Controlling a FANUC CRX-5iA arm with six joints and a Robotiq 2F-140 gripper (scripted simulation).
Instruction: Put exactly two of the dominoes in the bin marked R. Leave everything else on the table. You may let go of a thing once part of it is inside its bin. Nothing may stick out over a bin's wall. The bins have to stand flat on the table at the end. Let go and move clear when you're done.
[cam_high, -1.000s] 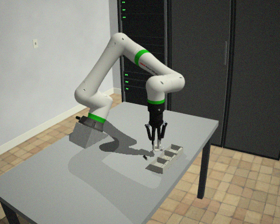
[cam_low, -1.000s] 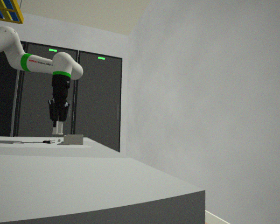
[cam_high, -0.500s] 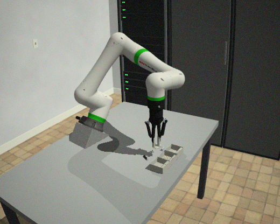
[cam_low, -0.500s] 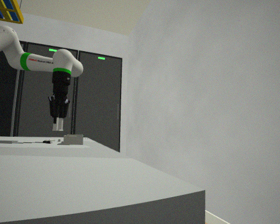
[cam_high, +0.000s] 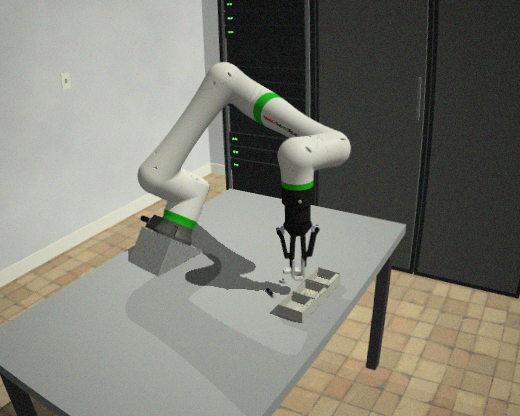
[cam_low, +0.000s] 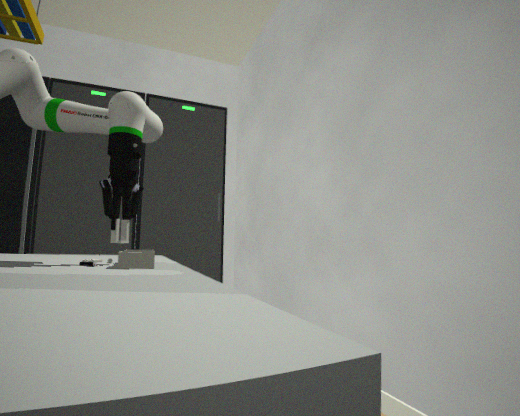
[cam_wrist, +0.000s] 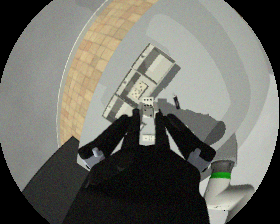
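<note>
Now: hand 5 cm short of the pale two-compartment bin block and 7 cm above it. Also, from my hand: small dark object: 6 cm behind, 6 cm to the right, 9 cm below; cream domino: 4 cm ahead, 1 cm to the right, 8 cm below.
</note>
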